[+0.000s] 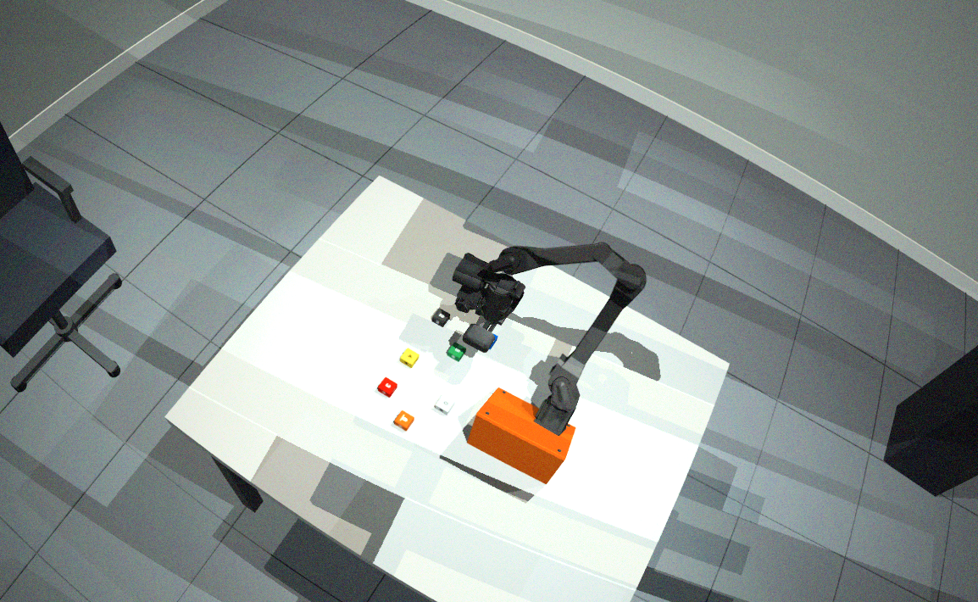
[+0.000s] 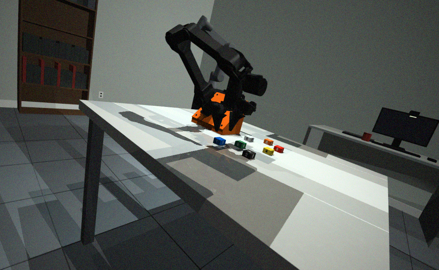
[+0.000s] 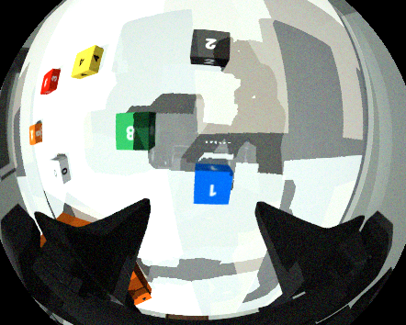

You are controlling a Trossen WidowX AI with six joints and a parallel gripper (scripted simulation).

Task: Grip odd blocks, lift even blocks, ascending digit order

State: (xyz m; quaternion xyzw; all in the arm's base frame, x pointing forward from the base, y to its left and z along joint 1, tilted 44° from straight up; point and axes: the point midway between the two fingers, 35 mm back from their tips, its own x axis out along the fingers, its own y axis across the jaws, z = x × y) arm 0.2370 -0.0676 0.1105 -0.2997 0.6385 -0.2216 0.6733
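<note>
My gripper tip is 1 cm to the left of the blue block and 4 cm above it. Round my gripper tip: black block: 13 cm ahead, 1 cm to the left, 4 cm below; then green block: 4 cm ahead, 7 cm to the left, 4 cm below; then yellow block: 12 cm ahead, 15 cm to the left, 4 cm below.
</note>
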